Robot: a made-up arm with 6 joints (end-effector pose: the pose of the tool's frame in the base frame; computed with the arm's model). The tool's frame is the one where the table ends.
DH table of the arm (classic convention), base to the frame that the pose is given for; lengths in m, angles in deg. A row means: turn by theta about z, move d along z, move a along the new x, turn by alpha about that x. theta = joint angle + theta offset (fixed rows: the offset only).
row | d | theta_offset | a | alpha
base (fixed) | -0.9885 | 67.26 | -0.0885 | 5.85
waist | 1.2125 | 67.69 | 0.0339 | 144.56
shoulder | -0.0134 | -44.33 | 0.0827 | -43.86
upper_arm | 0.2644 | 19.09 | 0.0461 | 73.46
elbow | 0.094 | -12.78 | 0.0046 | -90
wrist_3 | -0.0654 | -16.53 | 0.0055 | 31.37
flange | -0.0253 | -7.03 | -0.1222 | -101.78
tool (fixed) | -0.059 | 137.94 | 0 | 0
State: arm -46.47 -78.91 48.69 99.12 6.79 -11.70
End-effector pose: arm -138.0 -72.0 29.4 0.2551 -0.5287 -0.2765 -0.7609
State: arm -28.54 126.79 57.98 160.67 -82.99 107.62
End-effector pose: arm 489.3 -326.4 234.6 0.5266 0.6978 -0.4270 -0.2313
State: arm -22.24 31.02 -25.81 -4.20 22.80 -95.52
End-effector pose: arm 220.3 120.6 180.5 0.6441 -0.0894 -0.7435 -0.1564
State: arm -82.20 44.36 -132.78 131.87 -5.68 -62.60
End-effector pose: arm 284.4 -174.9 75.1 0.6713 0.3868 0.5567 0.2996
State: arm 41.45 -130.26 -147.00 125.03 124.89 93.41
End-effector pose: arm 10.9 -46.3 -171.1 0.1369 -0.6186 -0.5114 0.5805
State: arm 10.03 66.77 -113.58 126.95 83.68 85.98
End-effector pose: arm 316.1 195.5 5.8 0.4570 0.6159 0.5825 -0.2693
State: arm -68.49 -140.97 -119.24 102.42 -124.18 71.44
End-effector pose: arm 199.2 -164.1 -11.2 0.2537 0.9353 -0.2159 -0.1191
